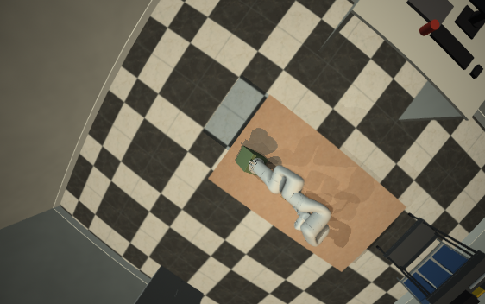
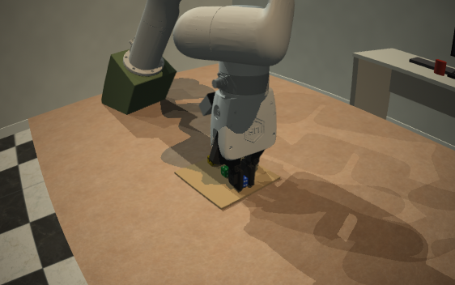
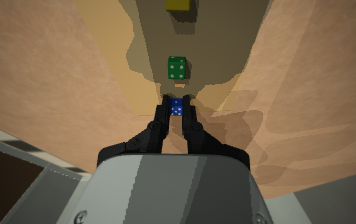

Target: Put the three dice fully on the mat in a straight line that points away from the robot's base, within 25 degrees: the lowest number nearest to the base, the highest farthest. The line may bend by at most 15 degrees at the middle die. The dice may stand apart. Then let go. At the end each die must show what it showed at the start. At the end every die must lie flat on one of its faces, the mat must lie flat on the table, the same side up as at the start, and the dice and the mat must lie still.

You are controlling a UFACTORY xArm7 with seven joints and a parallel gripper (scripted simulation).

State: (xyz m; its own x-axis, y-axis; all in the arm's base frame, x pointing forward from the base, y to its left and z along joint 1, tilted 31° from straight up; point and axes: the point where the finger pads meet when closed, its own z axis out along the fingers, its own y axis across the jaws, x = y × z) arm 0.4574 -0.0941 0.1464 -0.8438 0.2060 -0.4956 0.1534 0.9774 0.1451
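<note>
The blue die is 10 mm below my hand. The rest, counted from my hand: tan mat 50 mm behind, 10 mm to the left, 30 mm below; then green die 50 mm behind, 10 mm to the left, 20 mm below; then yellow die 90 mm behind, 20 mm to the left, 20 mm below.
</note>
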